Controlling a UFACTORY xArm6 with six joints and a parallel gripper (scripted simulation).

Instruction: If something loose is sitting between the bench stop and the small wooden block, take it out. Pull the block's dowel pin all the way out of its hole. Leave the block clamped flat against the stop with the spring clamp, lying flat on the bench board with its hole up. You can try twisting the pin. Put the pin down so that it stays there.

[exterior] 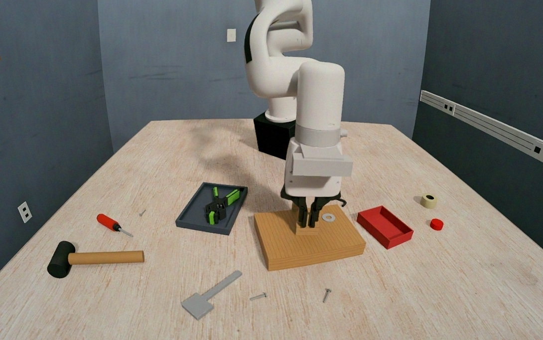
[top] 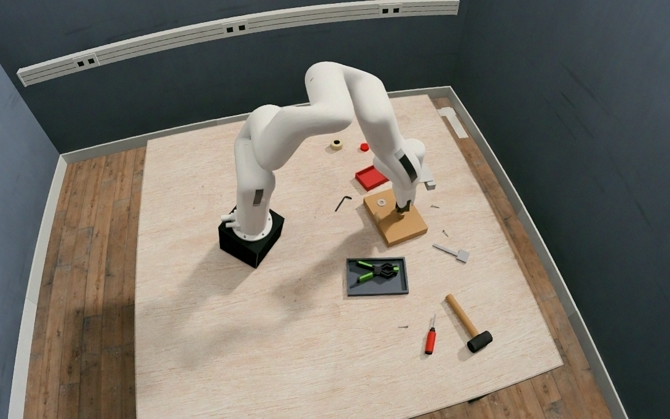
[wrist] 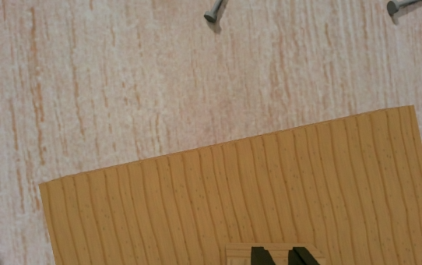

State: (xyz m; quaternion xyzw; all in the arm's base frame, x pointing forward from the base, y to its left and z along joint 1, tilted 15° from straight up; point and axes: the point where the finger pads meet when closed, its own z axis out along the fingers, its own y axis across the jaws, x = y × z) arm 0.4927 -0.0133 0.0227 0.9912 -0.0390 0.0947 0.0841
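My gripper is now 20 mm above the dowel pin. Also, from my hand: small wooden block (30 mm below); red tray (200 mm to the left, 70 mm below, 20 mm behind); washer (60 mm to the left, 50 mm behind, 40 mm below).
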